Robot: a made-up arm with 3 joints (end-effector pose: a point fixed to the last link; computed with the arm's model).
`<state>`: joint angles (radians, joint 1 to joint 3).
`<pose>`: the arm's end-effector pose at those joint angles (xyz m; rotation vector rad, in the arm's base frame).
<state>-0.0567 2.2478 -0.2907</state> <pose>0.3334 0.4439 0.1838 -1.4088 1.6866 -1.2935</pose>
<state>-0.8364 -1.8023 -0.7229</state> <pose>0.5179 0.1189 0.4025 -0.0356 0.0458 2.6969</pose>
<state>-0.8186 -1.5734 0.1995</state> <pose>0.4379 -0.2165 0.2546 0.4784 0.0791 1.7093</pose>
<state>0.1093 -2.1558 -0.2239</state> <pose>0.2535 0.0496 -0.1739 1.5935 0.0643 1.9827</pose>
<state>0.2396 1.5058 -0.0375</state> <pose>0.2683 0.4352 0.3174 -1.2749 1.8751 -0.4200</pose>
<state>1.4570 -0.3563 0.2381</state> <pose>0.0703 -0.1758 0.1780 0.8685 2.5051 0.4898</pose>
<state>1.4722 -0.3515 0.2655</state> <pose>0.0741 -0.1757 0.1859 0.8438 2.5142 0.4674</pose>
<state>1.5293 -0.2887 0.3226</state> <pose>0.0958 -0.1592 0.2003 0.7366 2.5811 0.4293</pose>
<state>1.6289 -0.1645 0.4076</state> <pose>0.1348 -0.1176 0.2143 0.5347 2.6948 0.3984</pose>
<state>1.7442 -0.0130 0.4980</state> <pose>0.1750 -0.0546 0.2187 0.2861 2.8063 0.4081</pose>
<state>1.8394 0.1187 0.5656</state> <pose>0.2001 0.0077 0.2150 0.0733 2.8792 0.4550</pose>
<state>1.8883 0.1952 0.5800</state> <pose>0.2063 0.0433 0.2061 -0.0283 2.9213 0.5031</pose>
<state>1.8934 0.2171 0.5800</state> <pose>0.2081 0.0531 0.2042 -0.0563 2.9266 0.5174</pose>
